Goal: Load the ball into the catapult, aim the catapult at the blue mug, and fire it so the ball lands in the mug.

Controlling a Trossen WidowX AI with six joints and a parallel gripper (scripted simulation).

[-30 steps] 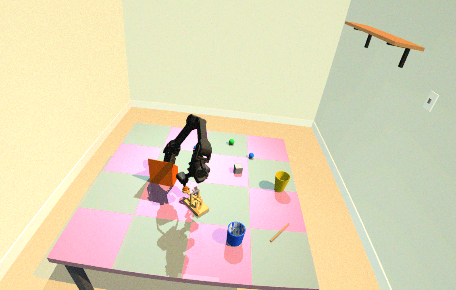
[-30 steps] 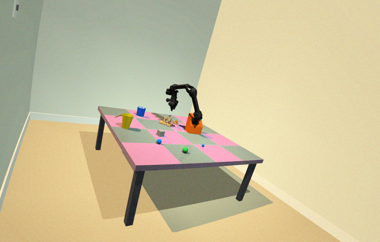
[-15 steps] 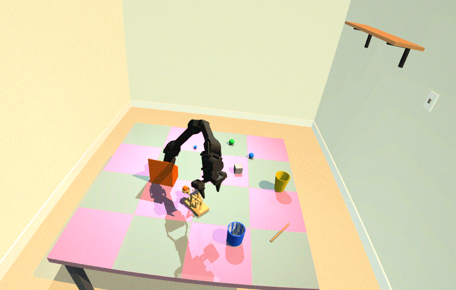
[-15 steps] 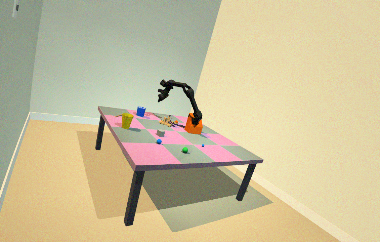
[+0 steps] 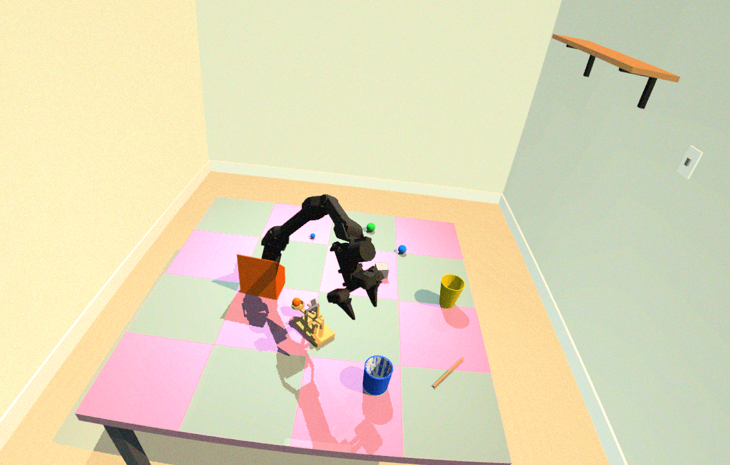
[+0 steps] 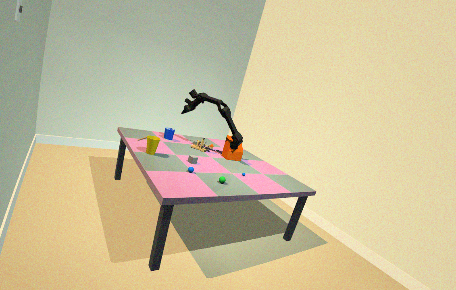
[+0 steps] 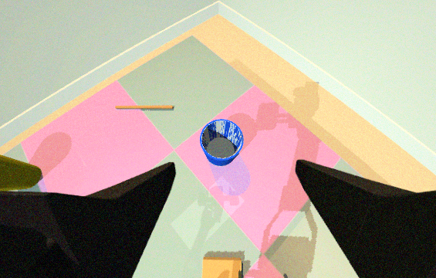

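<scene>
My gripper tip is now 270 mm past the orange ball, 210 mm above it and 200 mm to the right of it. From my gripper tip the other things lie so: yellow cup: 410 mm to the left, 310 mm ahead, 240 mm below; then wooden stick: 310 mm ahead, 270 mm below, 60 mm to the left; then blue mug: 250 mm below, 70 mm ahead, 50 mm to the right.
</scene>
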